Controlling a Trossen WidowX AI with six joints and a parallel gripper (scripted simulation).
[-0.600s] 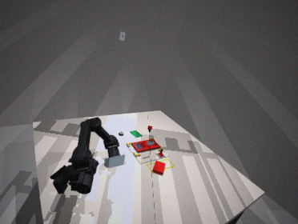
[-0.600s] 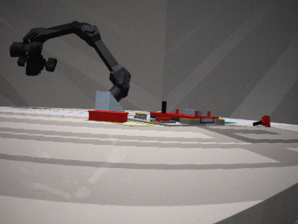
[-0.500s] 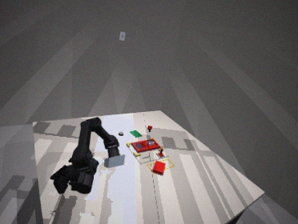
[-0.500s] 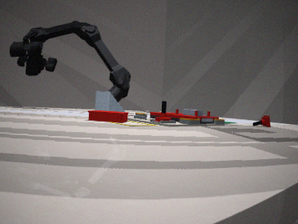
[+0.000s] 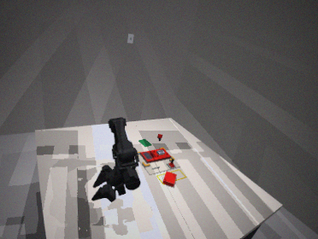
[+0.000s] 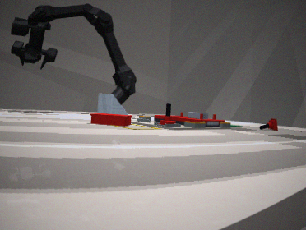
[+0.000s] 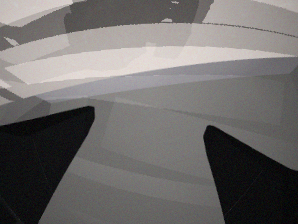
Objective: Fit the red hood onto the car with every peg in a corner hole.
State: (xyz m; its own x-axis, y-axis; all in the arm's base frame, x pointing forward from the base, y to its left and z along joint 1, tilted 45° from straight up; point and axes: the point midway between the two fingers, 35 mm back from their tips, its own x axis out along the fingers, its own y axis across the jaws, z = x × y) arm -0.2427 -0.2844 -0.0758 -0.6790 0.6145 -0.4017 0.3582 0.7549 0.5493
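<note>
Right now my gripper tip is 52 cm short of the hood, 17 cm above it and 9 cm to the right of it. Round my gripper tip: engine block: 61 cm ahead, 33 cm to the left, 16 cm below; then green patch: 59 cm ahead, 52 cm to the left, 19 cm below.
</note>
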